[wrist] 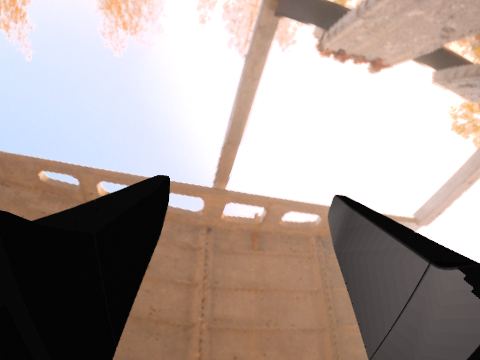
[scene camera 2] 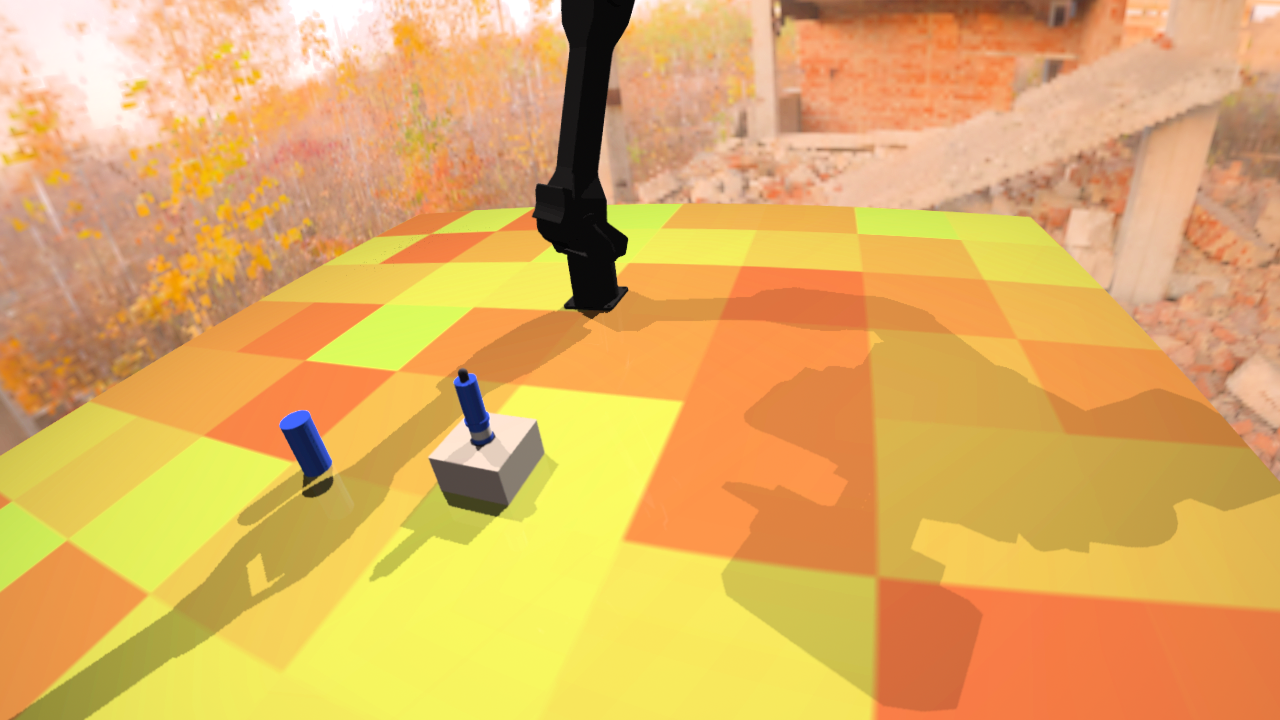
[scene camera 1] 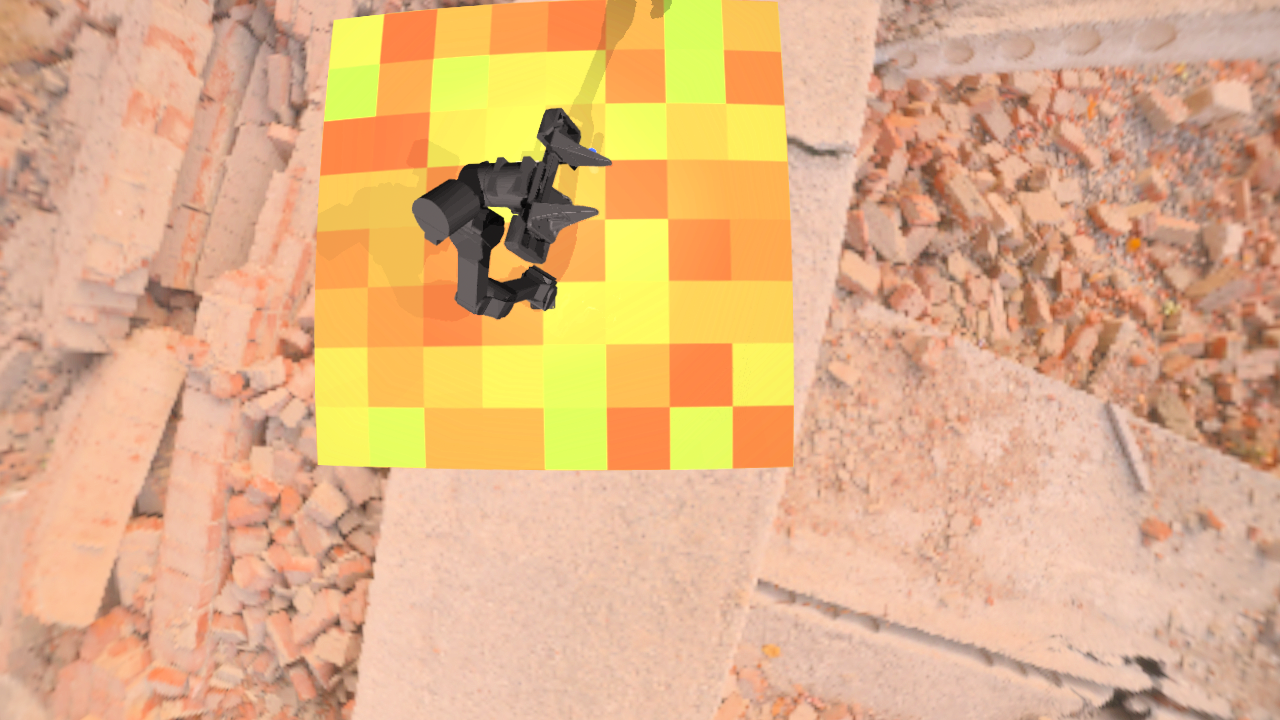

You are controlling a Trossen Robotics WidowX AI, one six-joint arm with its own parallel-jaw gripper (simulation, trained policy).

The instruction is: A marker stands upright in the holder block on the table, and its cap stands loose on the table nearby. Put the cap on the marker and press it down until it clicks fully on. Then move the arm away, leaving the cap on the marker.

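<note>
A blue cap appears in the pictures, and so does the gripper, which is visible in the wrist view too.
</note>
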